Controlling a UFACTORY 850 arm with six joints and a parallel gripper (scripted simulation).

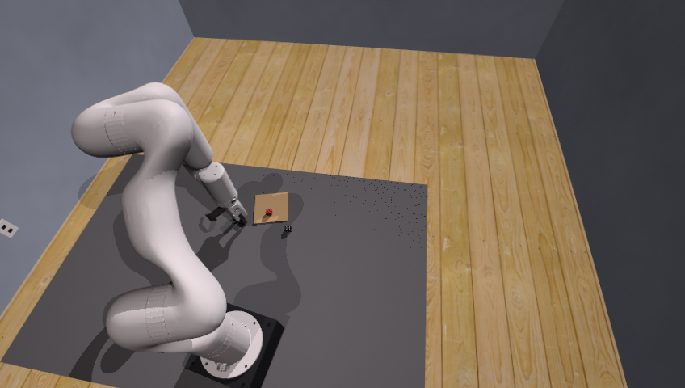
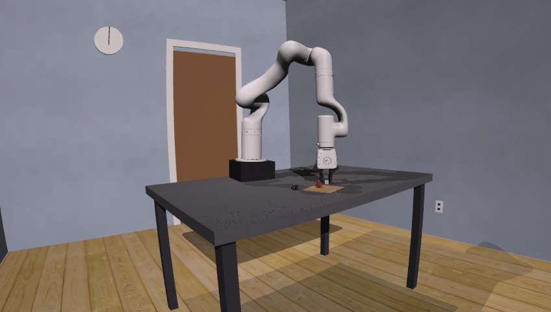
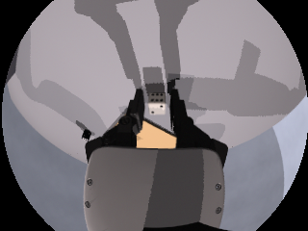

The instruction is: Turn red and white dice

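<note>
The white die is 2 cm below my hand. Also, from my hand: red die: 11 cm to the right, 5 cm ahead, 1 cm below; tan mat: 11 cm to the right, 8 cm ahead, 2 cm below; black die: 20 cm to the right, 2 cm below, 2 cm behind.
</note>
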